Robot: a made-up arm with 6 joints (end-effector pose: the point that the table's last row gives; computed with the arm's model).
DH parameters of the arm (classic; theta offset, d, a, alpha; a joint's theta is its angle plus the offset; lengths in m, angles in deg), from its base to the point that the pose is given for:
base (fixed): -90 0.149 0 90
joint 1: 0 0.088 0.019 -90
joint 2: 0 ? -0.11 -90
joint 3: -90 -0.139 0.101 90
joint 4: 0 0.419 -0.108 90
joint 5: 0 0.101 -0.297 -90
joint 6: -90 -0.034 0.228 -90
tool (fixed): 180 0.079 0 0
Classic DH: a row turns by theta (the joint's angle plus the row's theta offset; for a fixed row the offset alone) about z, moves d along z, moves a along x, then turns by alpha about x.
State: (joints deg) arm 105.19 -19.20 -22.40 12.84 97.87 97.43
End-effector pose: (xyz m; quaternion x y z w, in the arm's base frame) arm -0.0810 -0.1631 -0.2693 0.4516 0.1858 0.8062 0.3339
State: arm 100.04 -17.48 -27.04 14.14 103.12 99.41
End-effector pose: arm -0.0894 -0.1449 -0.2709 0.4437 0.2008 0.7875 0.3777
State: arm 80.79 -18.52 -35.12 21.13 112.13 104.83
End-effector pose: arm -0.0704 -0.0385 -0.2802 0.4275 0.1268 0.7821 0.4352
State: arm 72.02 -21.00 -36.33 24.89 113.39 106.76
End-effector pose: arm -0.0497 0.0197 -0.2749 0.4252 0.0513 0.7888 0.4410
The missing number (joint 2, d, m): 0.048
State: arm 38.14 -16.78 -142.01 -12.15 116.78 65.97
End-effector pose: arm -0.3757 -0.2206 0.0584 0.5018 0.4180 0.2001 0.7303
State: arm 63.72 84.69 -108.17 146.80 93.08 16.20
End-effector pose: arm -0.4106 -0.2327 -0.0615 0.6830 -0.3067 0.4810 0.4562
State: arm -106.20 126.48 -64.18 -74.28 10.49 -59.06
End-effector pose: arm -0.2333 0.2788 0.4989 -0.1048 0.7401 0.2038 0.6323
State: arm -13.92 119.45 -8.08 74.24 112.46 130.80
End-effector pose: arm -0.3570 -0.2993 0.0799 -0.7668 -0.3174 -0.4071 0.3814
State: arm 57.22 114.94 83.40 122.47 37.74 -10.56
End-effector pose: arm 0.3653 0.2688 0.3621 -0.0098 -0.7585 -0.5037 0.4135
